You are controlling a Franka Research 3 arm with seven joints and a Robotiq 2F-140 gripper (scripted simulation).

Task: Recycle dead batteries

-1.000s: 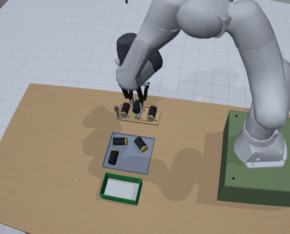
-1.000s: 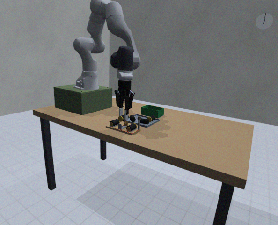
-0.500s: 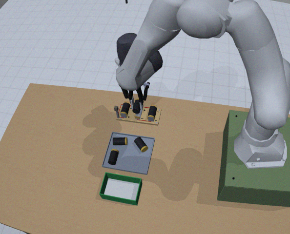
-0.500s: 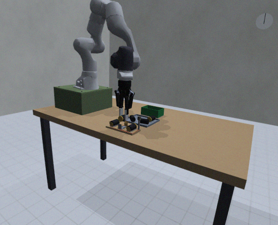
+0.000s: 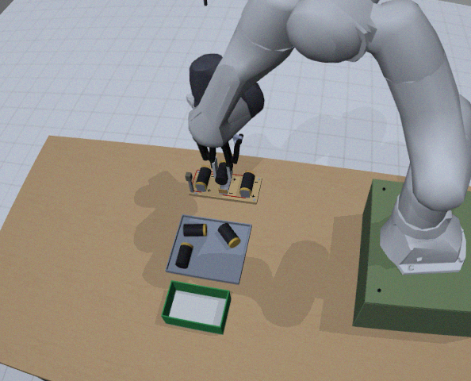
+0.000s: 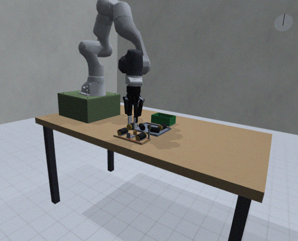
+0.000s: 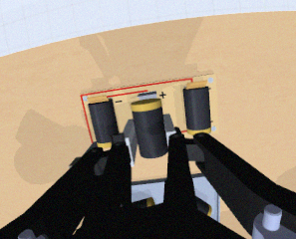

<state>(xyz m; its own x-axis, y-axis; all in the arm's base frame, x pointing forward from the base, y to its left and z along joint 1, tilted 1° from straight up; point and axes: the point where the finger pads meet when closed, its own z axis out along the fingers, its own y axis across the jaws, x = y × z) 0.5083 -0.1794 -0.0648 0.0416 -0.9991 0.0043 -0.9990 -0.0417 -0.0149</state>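
The holder board lies 9 cm below my hand. From my hand the other things lie so: bulb: 9 cm ahead, 4 cm to the left, 2 cm below; then grey bulb post: 9 cm ahead, 6 cm below, 4 cm to the left; then tray: 20 cm to the left, 9 cm below, 1 cm behind.
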